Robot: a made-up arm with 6 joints. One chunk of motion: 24 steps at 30 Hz.
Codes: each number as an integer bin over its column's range. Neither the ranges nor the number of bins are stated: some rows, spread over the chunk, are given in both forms.
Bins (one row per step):
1: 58 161 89 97 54 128
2: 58 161 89 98 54 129
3: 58 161 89 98 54 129
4: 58 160 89 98 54 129
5: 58 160 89 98 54 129
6: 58 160 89 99 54 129
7: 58 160 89 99 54 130
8: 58 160 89 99 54 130
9: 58 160 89 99 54 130
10: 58 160 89 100 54 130
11: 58 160 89 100 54 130
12: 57 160 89 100 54 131
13: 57 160 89 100 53 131
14: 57 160 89 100 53 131
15: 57 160 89 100 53 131
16: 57 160 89 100 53 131
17: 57 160 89 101 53 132
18: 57 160 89 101 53 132
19: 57 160 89 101 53 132
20: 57 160 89 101 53 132
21: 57 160 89 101 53 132
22: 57 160 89 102 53 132
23: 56 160 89 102 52 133
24: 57 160 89 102 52 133
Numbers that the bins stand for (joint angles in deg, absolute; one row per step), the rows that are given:
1: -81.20 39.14 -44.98 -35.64 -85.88 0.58
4: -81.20 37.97 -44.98 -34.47 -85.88 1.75
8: -81.20 37.97 -44.98 -33.30 -85.88 2.92
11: -81.20 37.97 -44.98 -32.13 -85.88 2.92
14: -82.37 37.97 -44.98 -32.13 -87.05 4.09
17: -82.37 37.97 -44.98 -30.96 -87.05 5.26
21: -82.37 37.97 -44.98 -30.96 -87.05 5.26
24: -82.37 37.97 -44.98 -29.79 -88.21 6.43
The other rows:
2: -81.20 39.14 -44.98 -34.47 -85.88 1.75
3: -81.20 39.14 -44.98 -34.47 -85.88 1.75
5: -81.20 37.97 -44.98 -34.47 -85.88 1.75
6: -81.20 37.97 -44.98 -33.30 -85.88 1.75
7: -81.20 37.97 -44.98 -33.30 -85.88 2.92
9: -81.20 37.97 -44.98 -33.30 -85.88 2.92
10: -81.20 37.97 -44.98 -32.13 -85.88 2.92
12: -82.37 37.97 -44.98 -32.13 -85.88 4.09
13: -82.37 37.97 -44.98 -32.13 -87.05 4.09
15: -82.37 37.97 -44.98 -32.13 -87.05 4.09
16: -82.37 37.97 -44.98 -32.13 -87.05 4.09
18: -82.37 37.97 -44.98 -30.96 -87.05 5.26
19: -82.37 37.97 -44.98 -30.96 -87.05 5.26
20: -82.37 37.97 -44.98 -30.96 -87.05 5.26
22: -82.37 37.97 -44.98 -29.79 -87.05 5.26
23: -83.54 37.97 -44.98 -29.79 -88.21 6.43

